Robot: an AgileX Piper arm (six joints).
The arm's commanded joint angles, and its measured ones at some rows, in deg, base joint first. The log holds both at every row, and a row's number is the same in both.
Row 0, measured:
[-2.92, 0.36, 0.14, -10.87, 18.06, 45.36]
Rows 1 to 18, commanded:
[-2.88, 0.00, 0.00, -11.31, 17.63, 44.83]
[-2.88, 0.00, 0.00, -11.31, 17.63, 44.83]
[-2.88, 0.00, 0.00, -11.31, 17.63, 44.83]
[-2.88, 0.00, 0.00, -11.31, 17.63, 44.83]
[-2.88, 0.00, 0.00, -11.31, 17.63, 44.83]
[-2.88, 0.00, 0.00, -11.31, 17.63, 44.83]
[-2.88, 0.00, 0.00, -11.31, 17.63, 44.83]
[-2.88, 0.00, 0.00, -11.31, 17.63, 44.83]
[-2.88, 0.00, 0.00, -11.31, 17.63, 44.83]
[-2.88, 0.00, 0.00, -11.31, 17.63, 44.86]
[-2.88, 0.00, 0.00, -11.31, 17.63, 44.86]
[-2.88, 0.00, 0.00, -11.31, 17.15, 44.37]
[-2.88, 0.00, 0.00, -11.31, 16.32, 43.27]
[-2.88, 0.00, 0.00, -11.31, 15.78, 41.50]
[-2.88, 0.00, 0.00, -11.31, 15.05, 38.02]
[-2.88, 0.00, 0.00, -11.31, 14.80, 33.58]
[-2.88, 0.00, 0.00, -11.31, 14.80, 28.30]
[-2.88, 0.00, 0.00, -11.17, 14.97, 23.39]
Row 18, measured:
[-2.92, 0.36, 0.14, -10.87, 16.54, 38.67]
